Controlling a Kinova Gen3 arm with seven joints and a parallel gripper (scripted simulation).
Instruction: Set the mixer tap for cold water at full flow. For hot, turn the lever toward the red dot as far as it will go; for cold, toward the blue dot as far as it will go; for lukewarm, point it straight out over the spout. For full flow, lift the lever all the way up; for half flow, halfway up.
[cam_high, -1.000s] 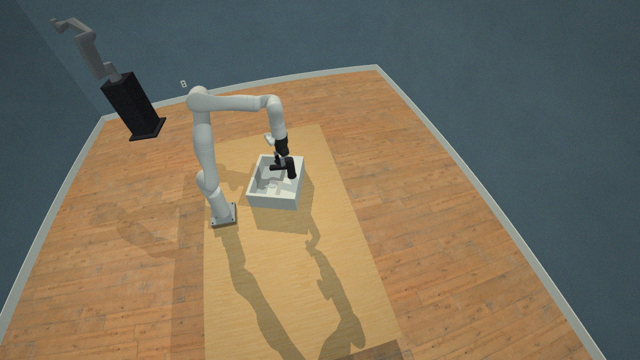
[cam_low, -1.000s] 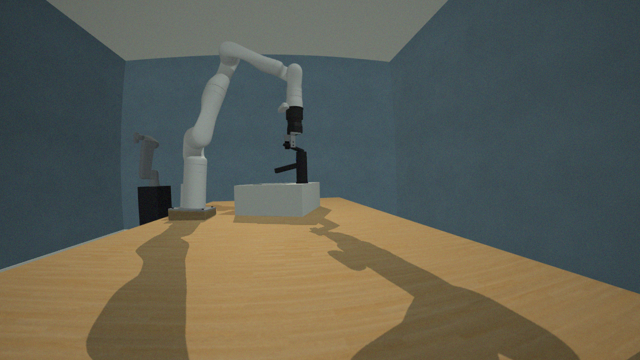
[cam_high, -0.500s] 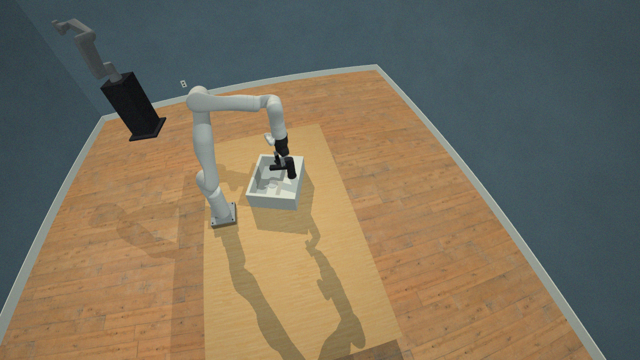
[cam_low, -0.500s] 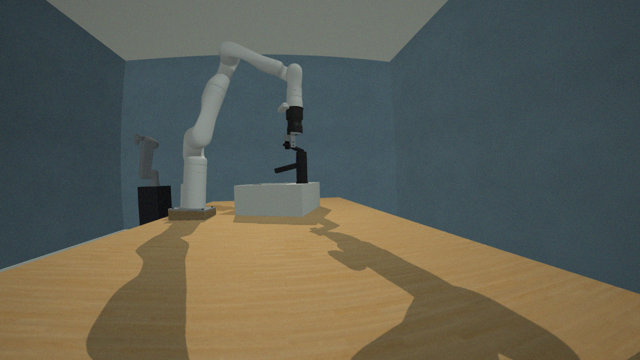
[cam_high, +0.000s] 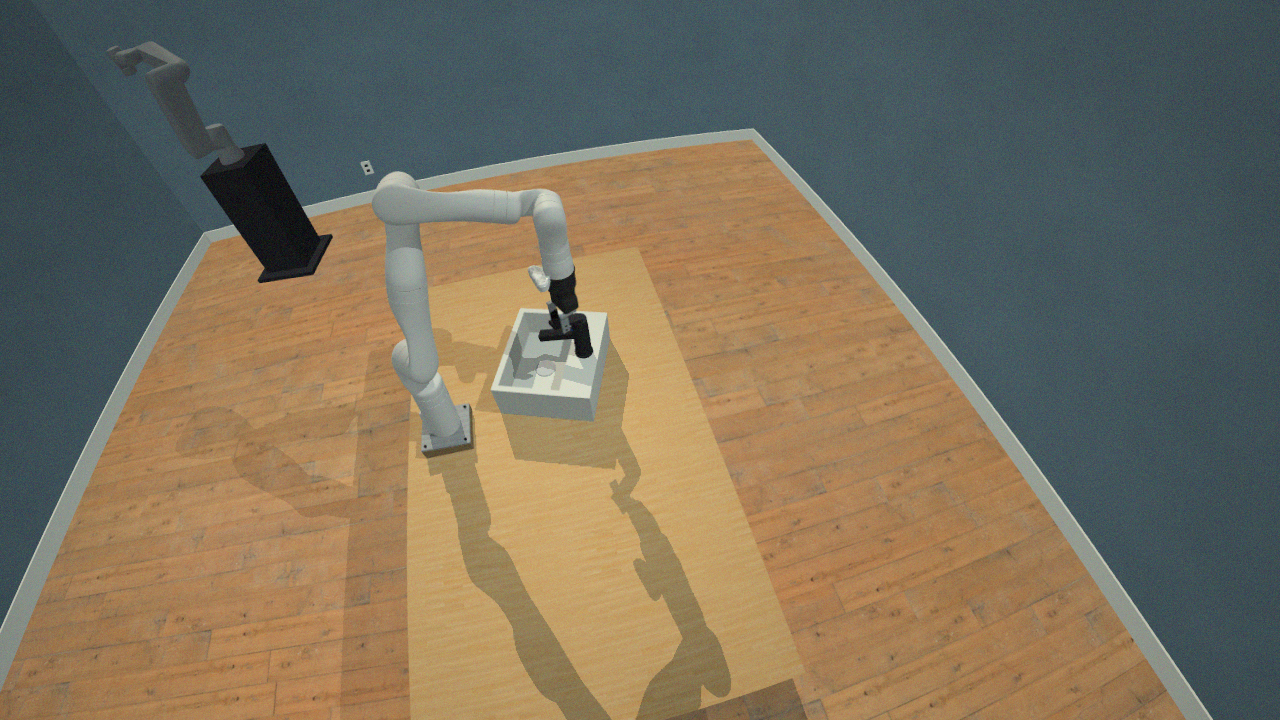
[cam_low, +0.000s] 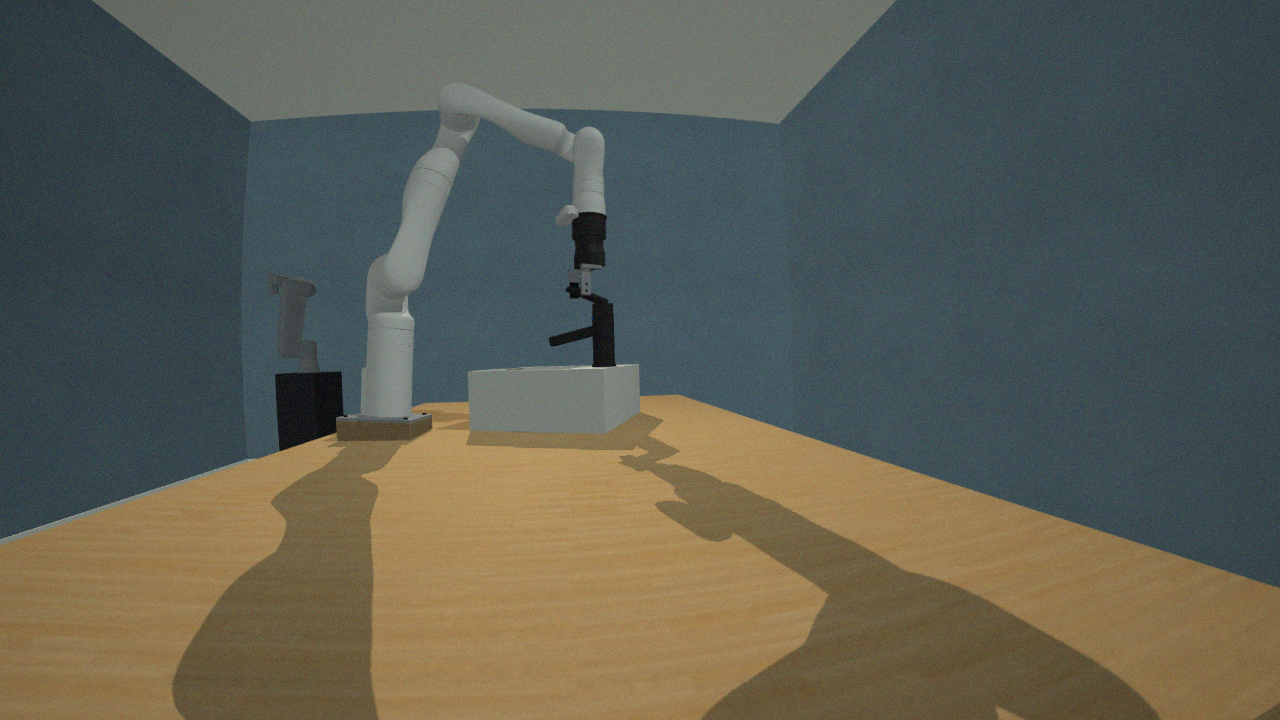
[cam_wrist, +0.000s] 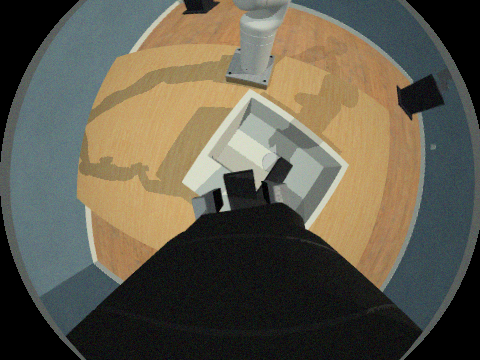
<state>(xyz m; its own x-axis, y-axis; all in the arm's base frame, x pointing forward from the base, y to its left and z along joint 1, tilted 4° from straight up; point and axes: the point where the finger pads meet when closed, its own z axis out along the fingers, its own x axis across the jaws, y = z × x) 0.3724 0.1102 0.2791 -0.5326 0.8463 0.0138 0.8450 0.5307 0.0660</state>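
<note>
My hand is 20 mm short of the lever, 10 mm to the right of it and 10 mm above it. Round my hand: white basin: 260 mm below, 70 mm behind, 60 mm to the left.
</note>
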